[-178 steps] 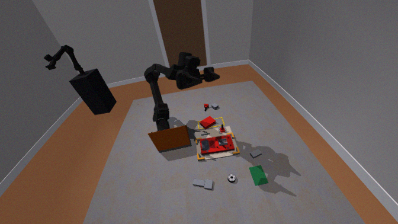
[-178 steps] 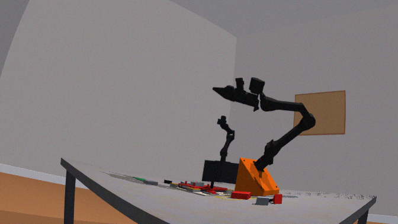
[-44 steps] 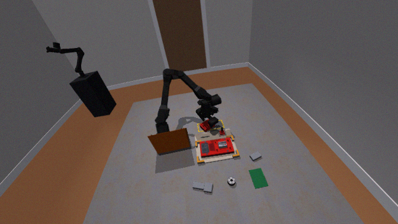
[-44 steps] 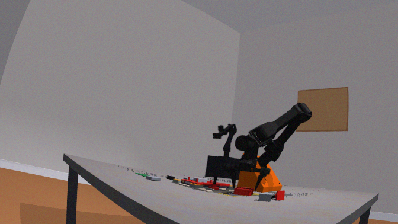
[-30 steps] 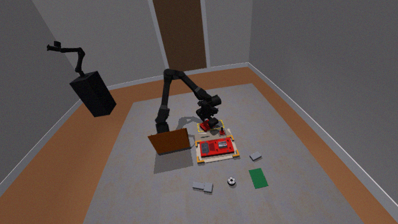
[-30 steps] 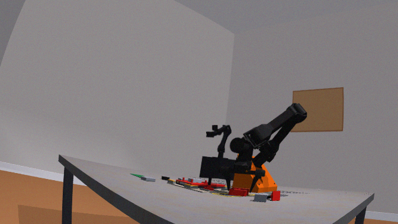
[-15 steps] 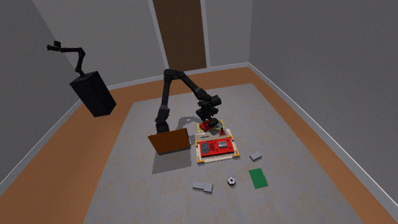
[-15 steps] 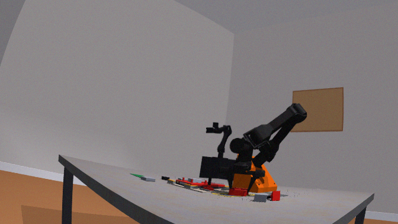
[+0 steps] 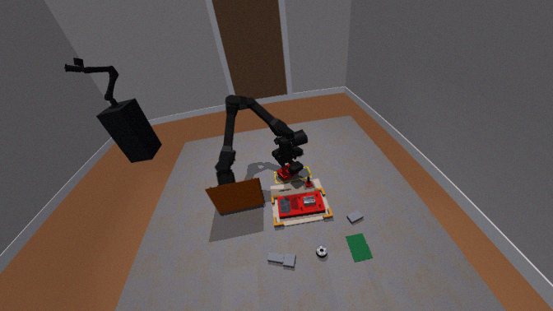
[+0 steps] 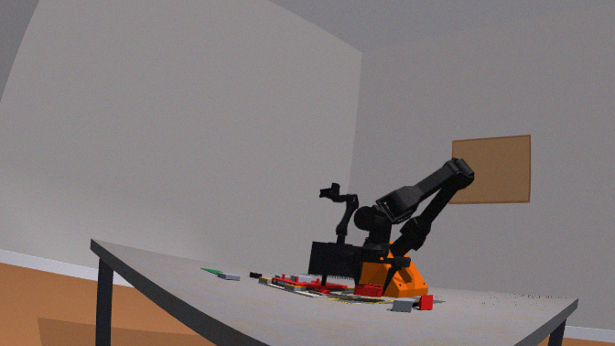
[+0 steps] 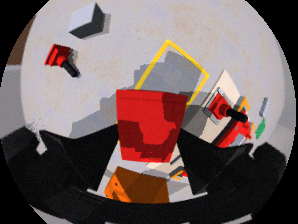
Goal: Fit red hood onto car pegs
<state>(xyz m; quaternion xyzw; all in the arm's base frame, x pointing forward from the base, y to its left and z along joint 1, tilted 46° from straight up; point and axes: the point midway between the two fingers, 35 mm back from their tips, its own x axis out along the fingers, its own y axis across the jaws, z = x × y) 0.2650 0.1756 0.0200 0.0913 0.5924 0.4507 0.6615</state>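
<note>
My gripper tip is 7 cm short of the grey engine block and 20 cm to the left of it. From my gripper tip the other things lie so: green plate: 21 cm ahead, 43 cm to the right, 3 cm below; red hood: 1 cm above; jig: 3 cm ahead, 19 cm to the right, 2 cm below.
</note>
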